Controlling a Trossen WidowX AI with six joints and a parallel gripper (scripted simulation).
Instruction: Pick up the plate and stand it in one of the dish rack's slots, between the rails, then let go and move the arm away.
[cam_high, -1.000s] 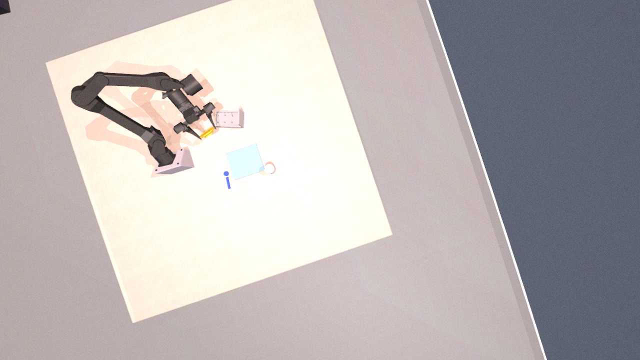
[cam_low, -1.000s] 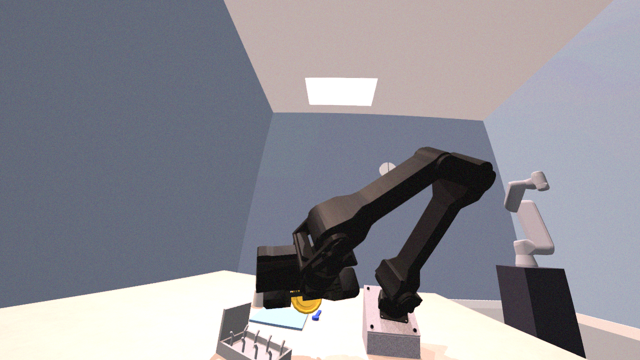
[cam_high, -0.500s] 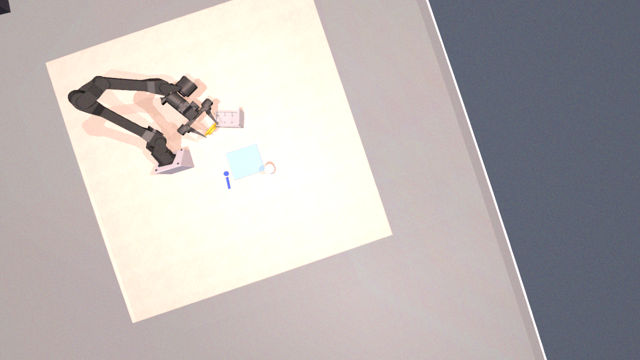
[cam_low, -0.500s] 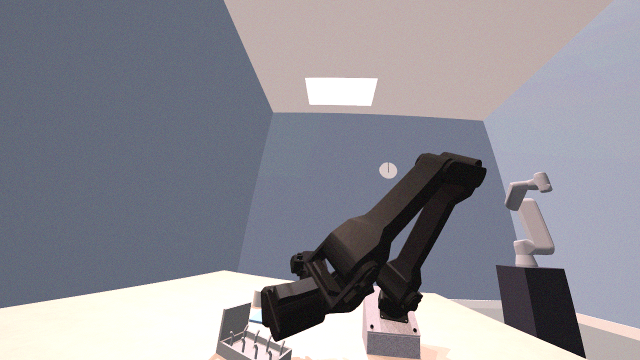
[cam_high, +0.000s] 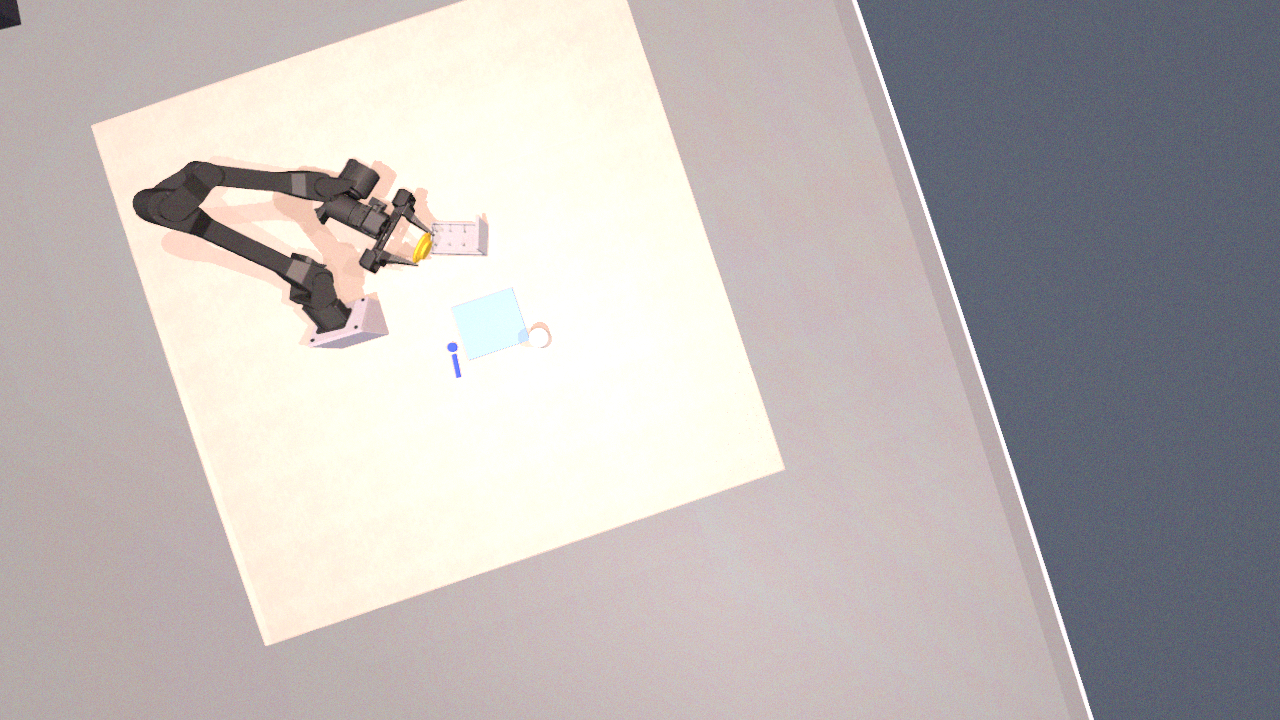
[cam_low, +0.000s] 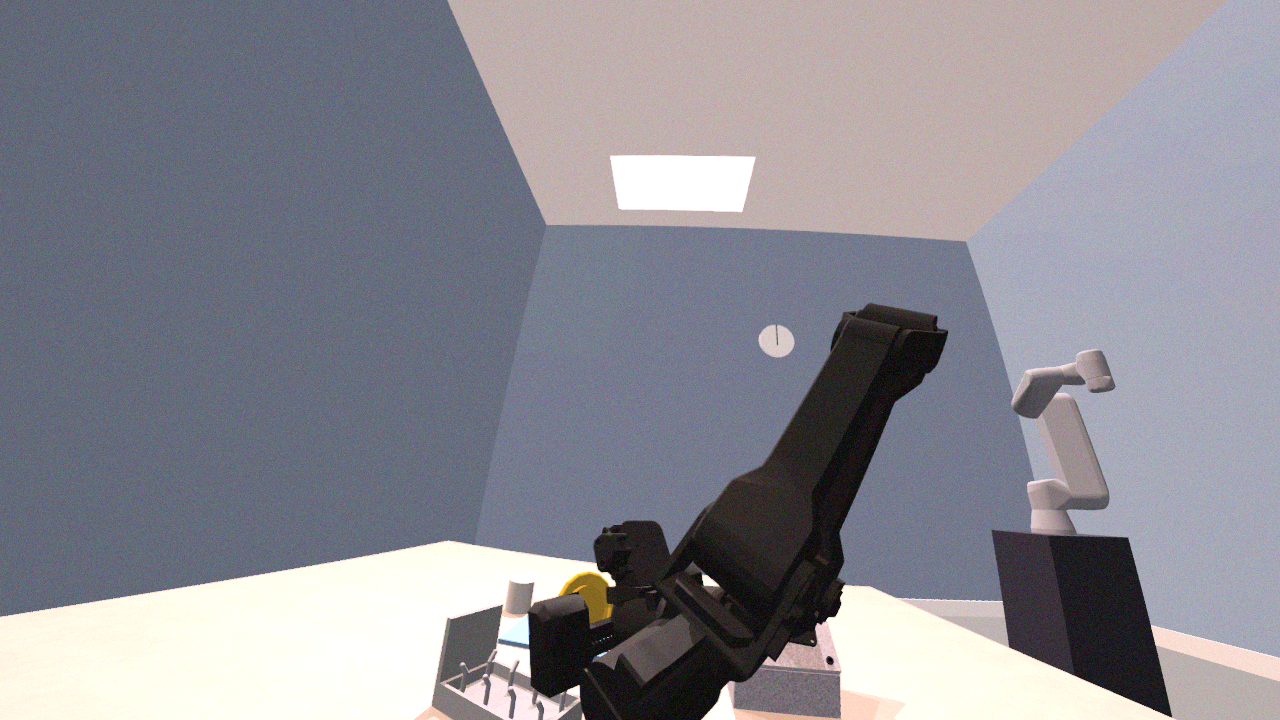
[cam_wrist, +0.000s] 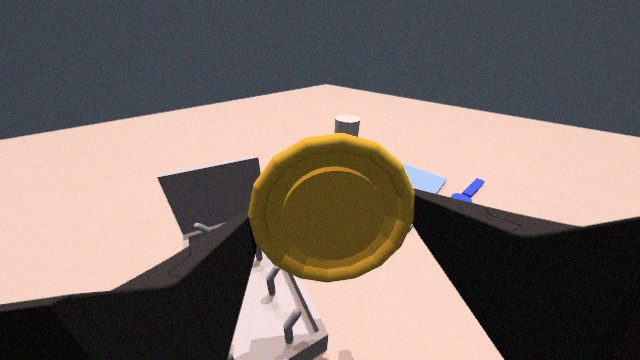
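My gripper tip is 7 cm above the grey dish rack, 5 cm short of it and 3 cm to the right of it. Also, from my gripper tip: light blue mat: 17 cm to the right, 9 cm below, 8 cm ahead; then blue spoon: 23 cm to the right, 9 cm below, 2 cm behind; then yellow plate: 1 cm behind.
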